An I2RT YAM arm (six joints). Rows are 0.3 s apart.
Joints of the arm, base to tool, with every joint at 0 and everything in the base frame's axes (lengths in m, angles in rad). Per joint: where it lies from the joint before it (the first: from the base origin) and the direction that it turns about. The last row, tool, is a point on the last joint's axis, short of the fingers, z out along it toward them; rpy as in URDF.
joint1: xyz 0 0 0.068 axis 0 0 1
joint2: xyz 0.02 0.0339 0.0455 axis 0 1 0
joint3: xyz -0.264 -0.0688 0 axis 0 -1 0
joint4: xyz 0.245 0.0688 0.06 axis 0 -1 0
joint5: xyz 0.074 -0.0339 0.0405 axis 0 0 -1
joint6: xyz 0.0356 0 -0.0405 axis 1 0 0
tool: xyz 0 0 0 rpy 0 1.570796 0
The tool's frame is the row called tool.
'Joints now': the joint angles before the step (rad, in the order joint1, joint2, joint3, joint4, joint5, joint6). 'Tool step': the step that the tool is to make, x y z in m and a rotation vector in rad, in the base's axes. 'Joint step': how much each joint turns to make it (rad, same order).
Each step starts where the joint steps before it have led.
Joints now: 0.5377 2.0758 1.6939 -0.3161 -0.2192 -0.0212
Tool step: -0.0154 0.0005 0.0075 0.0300 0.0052 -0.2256
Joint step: 0.0315 -0.0653 -0.0765 0.0464 0.1826 0.1850
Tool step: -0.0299 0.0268 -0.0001 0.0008 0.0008 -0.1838
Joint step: 0.1017 -0.0301 -0.0404 -0.0034 0.2237 0.1782
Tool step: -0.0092 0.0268 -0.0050 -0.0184 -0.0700 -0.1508
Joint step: 0.0724 0.0455 0.0355 0.0236 0.2121 0.0957
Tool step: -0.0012 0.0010 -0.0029 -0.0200 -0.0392 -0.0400
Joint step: 0.0077 0.0009 -0.0184 0.0362 0.0630 -0.0041
